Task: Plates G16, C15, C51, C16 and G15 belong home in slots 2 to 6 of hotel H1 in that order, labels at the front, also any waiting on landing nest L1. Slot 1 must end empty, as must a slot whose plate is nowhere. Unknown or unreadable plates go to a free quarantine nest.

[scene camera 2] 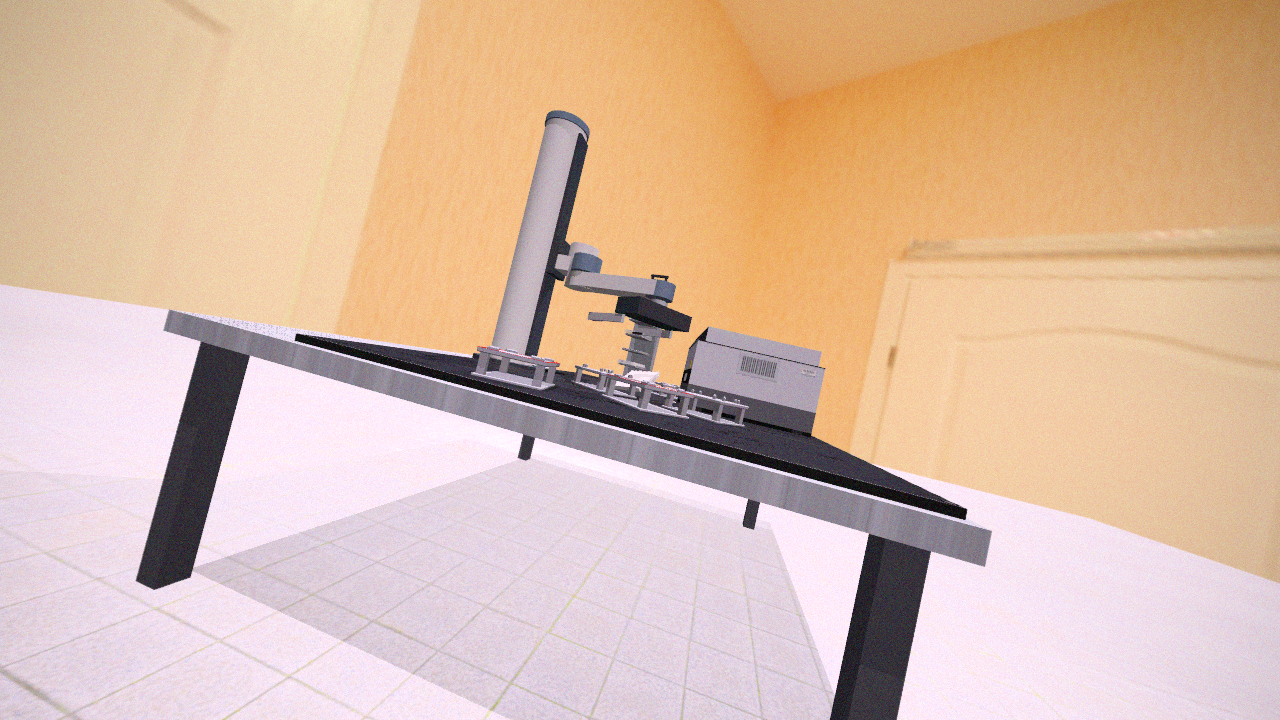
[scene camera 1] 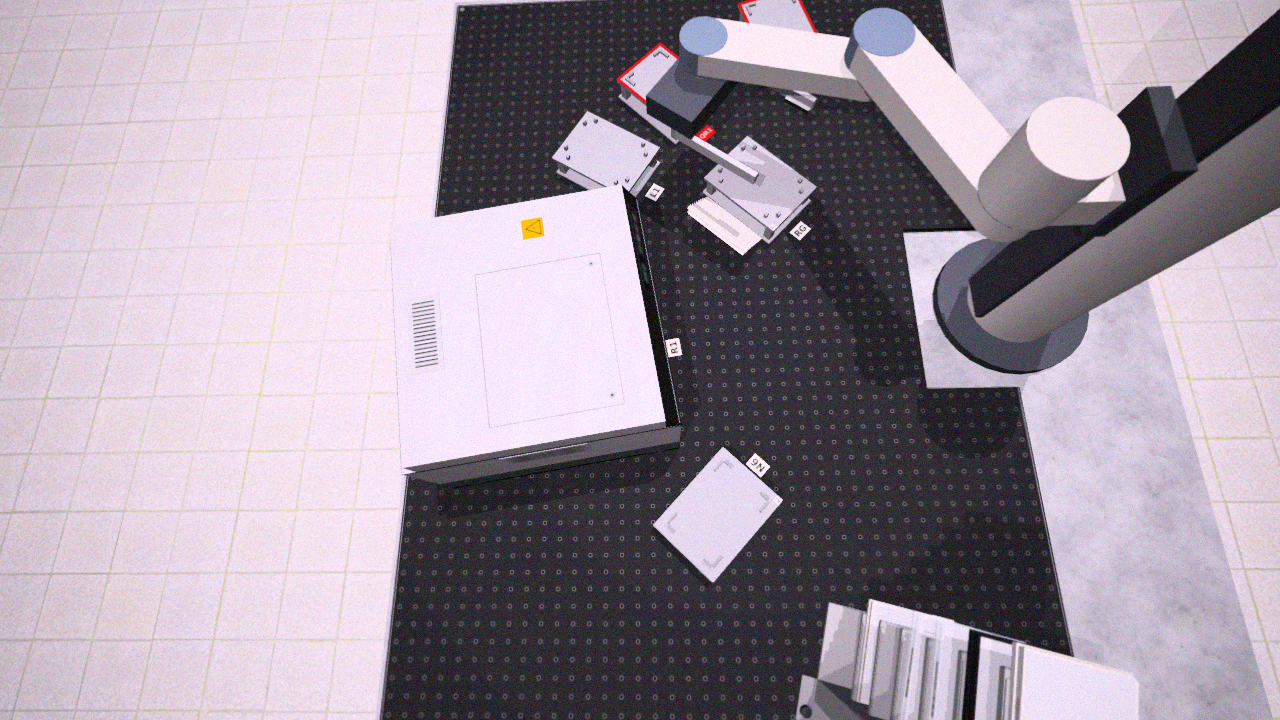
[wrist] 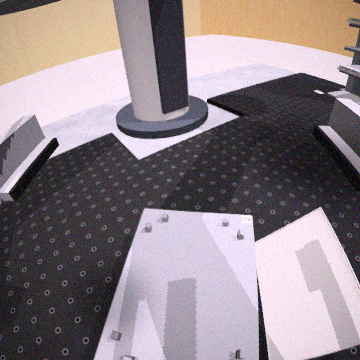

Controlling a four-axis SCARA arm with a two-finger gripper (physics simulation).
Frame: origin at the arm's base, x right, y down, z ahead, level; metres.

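Seen in the pictures: gripper, between the fingertips: [scene camera 2: 613,323] [scene camera 1: 785,140] [wrist: 179,116]; arm's base, origin of its link: [scene camera 1: 1005,306] [wrist: 161,115].
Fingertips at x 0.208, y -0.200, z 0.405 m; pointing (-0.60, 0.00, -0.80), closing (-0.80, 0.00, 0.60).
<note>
Offsets run from my fingertips to a thing's middle. "spot": to the spot under its first point.
My gripper [scene camera 1: 780,138] [wrist: 179,116] is open and empty above the regrip nest RG @(dx +0.019, dy +0.157, dz +0.018 m) [scene camera 1: 780,195] [wrist: 215,270], whose pegged top bears no plate. A white plate @(dx -0.064, dy +0.142, dz +0.086 m) [scene camera 1: 723,228] [wrist: 282,285] is off the nest, close along its side; it looks tilted in scene camera 1, and its label does not show. Landing nest L1 @(dx +0.093, dy +0.157, dz +0.298 m) [scene camera 1: 604,154] shows a bare top with pegs. A slotted hotel @(spot: dx -0.730, dy +0.179, dz -0.059 m) [scene camera 1: 841,631] [wrist: 353,50] stands at the lower right of scene camera 1, cut by the frame, with plates in it; its name, slot numbers and plate labels cannot be read.
The large white device R1 @(dx -0.310, dy +0.062, dz +0.390 m) [scene camera 1: 537,340] [scene camera 2: 760,367] stands left of RG and below L1. Two red-edged nests @(spot: dx +0.273, dy +0.137, dz +0.211 m) [scene camera 1: 651,71] @(spot: dx +0.401, dy +0.137, dz -0.047 m) [scene camera 1: 780,13] are at the top, the first partly behind the wrist. Another nest @(dx -0.559, dy +0.159, dz +0.120 m) [scene camera 1: 717,514] lies below R1's right corner. The arm column [scene camera 2: 538,232] [wrist: 145,60] stands at right.
</note>
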